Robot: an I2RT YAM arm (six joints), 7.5 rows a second.
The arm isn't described. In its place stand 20 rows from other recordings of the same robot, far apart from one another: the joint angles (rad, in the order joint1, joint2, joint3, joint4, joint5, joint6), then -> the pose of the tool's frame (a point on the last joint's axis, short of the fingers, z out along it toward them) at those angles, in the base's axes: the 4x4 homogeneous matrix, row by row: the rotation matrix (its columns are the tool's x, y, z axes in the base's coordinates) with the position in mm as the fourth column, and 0 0 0 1 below.
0.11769 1.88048 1.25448 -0.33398 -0.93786 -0.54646 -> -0.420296, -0.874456, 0.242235, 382.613; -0.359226, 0.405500, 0.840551, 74.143; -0.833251, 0.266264, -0.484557, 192.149; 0, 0, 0, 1
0.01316 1.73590 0.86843 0.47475 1.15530 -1.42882 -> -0.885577, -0.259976, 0.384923, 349.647; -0.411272, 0.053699, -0.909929, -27.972; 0.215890, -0.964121, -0.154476, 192.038; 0, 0, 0, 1
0.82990 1.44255 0.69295 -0.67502 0.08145 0.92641 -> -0.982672, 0.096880, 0.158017, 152.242; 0.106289, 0.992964, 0.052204, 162.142; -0.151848, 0.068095, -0.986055, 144.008; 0, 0, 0, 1
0.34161 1.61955 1.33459 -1.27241 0.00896 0.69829 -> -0.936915, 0.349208, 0.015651, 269.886; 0.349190, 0.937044, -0.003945, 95.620; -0.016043, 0.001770, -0.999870, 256.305; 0, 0, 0, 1
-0.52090 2.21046 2.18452 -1.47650 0.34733 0.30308 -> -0.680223, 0.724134, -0.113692, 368.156; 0.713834, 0.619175, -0.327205, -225.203; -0.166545, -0.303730, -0.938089, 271.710; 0, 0, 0, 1
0.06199 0.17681 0.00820 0.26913 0.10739 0.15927 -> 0.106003, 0.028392, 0.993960, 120.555; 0.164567, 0.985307, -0.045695, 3.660; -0.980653, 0.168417, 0.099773, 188.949; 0, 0, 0, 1
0.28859 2.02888 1.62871 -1.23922 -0.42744 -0.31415 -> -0.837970, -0.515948, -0.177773, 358.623; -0.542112, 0.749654, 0.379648, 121.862; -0.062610, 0.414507, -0.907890, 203.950; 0, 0, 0, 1
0.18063 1.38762 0.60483 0.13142 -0.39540 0.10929 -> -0.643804, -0.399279, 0.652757, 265.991; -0.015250, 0.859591, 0.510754, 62.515; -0.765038, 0.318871, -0.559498, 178.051; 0, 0, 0, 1
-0.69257 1.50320 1.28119 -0.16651 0.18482 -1.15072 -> -0.811484, 0.043158, 0.582779, 269.215; -0.492929, 0.485088, -0.722296, -231.859; -0.313872, -0.873400, -0.372368, 340.190; 0, 0, 0, 1
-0.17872 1.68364 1.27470 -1.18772 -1.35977 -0.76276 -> -0.754099, -0.634778, 0.168496, 297.747; -0.010839, 0.268550, 0.963205, -18.413; -0.656671, 0.724526, -0.209394, 252.024; 0, 0, 0, 1
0.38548 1.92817 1.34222 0.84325 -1.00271 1.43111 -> -0.915503, -0.366838, 0.165182, 396.194; 0.203478, -0.068014, 0.976714, 193.153; -0.347061, 0.927795, 0.136910, 299.034; 0, 0, 0, 1
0.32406 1.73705 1.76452 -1.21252 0.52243 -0.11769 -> -0.860714, -0.200422, 0.467977, 334.025; -0.396458, 0.840547, -0.369191, 93.460; -0.319363, -0.503302, -0.802929, 343.422; 0, 0, 0, 1
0.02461 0.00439 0.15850 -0.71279 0.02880 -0.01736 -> -0.529824, -0.009386, 0.848056, 81.811; -0.030399, 0.999506, -0.007930, 0.989; -0.847563, -0.029981, -0.529848, 153.470; 0, 0, 0, 1
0.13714 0.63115 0.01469 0.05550 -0.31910 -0.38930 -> -0.338431, -0.563566, 0.753563, 129.959; -0.410502, 0.809021, 0.420682, 29.209; -0.846730, -0.166968, -0.505143, 119.240; 0, 0, 0, 1
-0.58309 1.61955 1.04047 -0.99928 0.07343 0.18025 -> -0.722857, 0.689419, -0.046691, 223.890; 0.690975, 0.720621, -0.057088, -150.805; -0.005711, -0.073529, -0.997277, 183.828; 0, 0, 0, 1
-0.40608 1.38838 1.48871 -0.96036 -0.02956 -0.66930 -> -0.780005, -0.136205, 0.610771, 258.895; -0.339680, 0.911873, -0.230446, -110.174; -0.525558, -0.387216, -0.757531, 374.309; 0, 0, 0, 1
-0.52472 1.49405 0.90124 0.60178 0.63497 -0.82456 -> -0.667786, 0.628001, 0.399596, 282.928; -0.296483, 0.268005, -0.916663, -188.171; -0.682759, -0.730608, 0.007222, 290.528; 0, 0, 0, 1
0.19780 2.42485 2.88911 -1.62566 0.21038 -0.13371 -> -0.876691, -0.229597, 0.422727, 447.156; -0.308672, 0.942481, -0.128261, 82.037; -0.368964, -0.242930, -0.897135, 350.459; 0, 0, 0, 1
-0.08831 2.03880 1.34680 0.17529 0.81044 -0.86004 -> -0.842705, 0.076121, 0.532966, 447.654; -0.449738, 0.444645, -0.774614, -65.531; -0.295945, -0.892467, -0.340470, 190.305; 0, 0, 0, 1
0.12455 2.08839 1.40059 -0.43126 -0.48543 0.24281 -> -0.941544, -0.088189, 0.325144, 418.712; 0.096436, 0.854191, 0.510939, 69.163; -0.322794, 0.512427, -0.795753, 138.838; 0, 0, 0, 1
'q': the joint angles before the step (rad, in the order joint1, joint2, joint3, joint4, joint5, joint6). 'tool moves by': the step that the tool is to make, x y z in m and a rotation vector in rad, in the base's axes. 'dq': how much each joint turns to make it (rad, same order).
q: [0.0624, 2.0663, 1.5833, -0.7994, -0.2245, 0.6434]
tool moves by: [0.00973, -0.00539, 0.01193, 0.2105, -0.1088, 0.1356]
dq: [-0.0332, 0.0000, 0.0248, 0.0603, -0.2491, -0.0984]
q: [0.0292, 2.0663, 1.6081, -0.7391, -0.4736, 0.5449]
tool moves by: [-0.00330, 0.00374, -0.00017, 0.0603, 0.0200, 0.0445]
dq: [0.0038, 0.0003, -0.0008, -0.0263, -0.0713, -0.0191]
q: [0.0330, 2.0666, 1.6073, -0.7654, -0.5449, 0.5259]
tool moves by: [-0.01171, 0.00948, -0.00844, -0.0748, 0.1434, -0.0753]
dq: [0.0309, 0.0001, -0.0152, -0.0874, 0.0957, 0.0930]
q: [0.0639, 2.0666, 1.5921, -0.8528, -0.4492, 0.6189]
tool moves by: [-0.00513, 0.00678, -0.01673, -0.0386, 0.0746, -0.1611]
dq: [0.0233, 0.0000, -0.0641, 0.0614, 0.0763, 0.1866]
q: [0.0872, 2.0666, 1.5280, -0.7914, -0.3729, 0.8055]
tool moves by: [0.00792, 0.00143, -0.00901, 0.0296, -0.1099, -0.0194]
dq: [0.0007, 0.0000, -0.0546, 0.1767, -0.0130, 0.0270]
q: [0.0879, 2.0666, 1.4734, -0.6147, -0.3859, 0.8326]
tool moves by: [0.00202, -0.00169, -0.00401, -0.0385, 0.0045, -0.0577]
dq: [0.0000, 0.0081, -0.0030, 0.0183, 0.0561, 0.0430]
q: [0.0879, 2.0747, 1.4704, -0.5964, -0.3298, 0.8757]
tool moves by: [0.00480, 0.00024, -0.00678, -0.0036, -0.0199, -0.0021]
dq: [0.0000, 0.0206, 0.0000, 0.0401, 0.0057, 0.0000]
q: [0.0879, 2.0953, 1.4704, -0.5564, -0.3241, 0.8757]
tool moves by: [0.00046, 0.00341, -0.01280, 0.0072, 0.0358, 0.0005]
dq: [0.0073, 0.0316, 0.0000, 0.0001, -0.0072, 0.0107]
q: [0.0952, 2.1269, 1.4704, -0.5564, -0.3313, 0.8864]
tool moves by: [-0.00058, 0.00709, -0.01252, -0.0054, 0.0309, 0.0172]
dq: [0.0168, 0.0305, 0.0000, -0.0011, 0.0019, -0.0012]
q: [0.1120, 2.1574, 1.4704, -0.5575, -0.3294, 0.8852]
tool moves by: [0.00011, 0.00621, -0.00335, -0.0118, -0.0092, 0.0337]
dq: [0.0148, 0.0088, 0.0000, 0.0091, 0.0061, -0.0232]
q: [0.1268, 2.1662, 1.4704, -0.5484, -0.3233, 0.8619]
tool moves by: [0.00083, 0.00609, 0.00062, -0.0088, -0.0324, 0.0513]
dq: [0.0138, 0.0000, 0.0000, 0.0177, 0.0000, -0.0419]
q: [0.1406, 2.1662, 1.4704, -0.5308, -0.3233, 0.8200]
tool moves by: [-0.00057, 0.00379, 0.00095, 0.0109, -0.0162, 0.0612]
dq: [0.0068, -0.0007, 0.0016, -0.0016, -0.0263, -0.0512]
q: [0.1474, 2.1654, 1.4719, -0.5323, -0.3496, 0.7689]
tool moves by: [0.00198, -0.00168, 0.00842, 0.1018, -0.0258, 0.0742]
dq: [-0.0137, -0.0091, 0.0118, -0.0023, -0.1217, -0.0531]
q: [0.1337, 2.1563, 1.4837, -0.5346, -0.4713, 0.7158]
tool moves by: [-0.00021, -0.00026, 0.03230, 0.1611, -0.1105, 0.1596]
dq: [-0.0145, -0.0565, 0.0222, -0.0157, -0.2018, -0.1240]
